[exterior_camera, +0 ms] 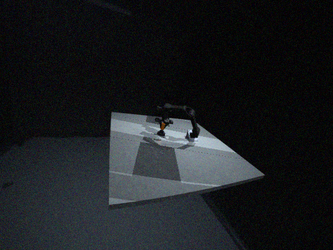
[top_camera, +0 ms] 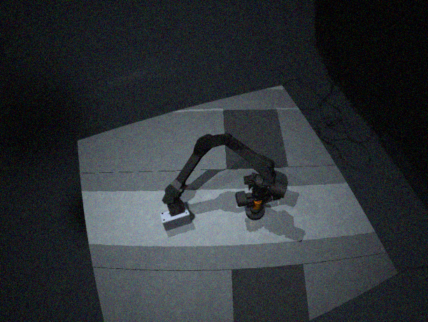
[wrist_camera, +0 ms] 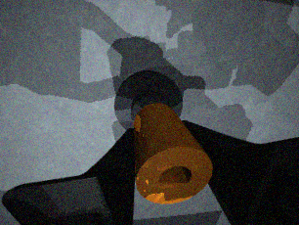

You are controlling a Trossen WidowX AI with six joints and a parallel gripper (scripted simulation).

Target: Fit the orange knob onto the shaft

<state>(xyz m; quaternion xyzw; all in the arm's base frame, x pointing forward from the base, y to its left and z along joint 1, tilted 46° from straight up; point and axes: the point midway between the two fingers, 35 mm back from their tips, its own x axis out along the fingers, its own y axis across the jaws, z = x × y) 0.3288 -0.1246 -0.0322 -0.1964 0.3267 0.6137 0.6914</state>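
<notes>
Now: the orange knob 2 cm above my gripper tip. Round my gripper tip: dark round pedestal 4 cm below.
</notes>
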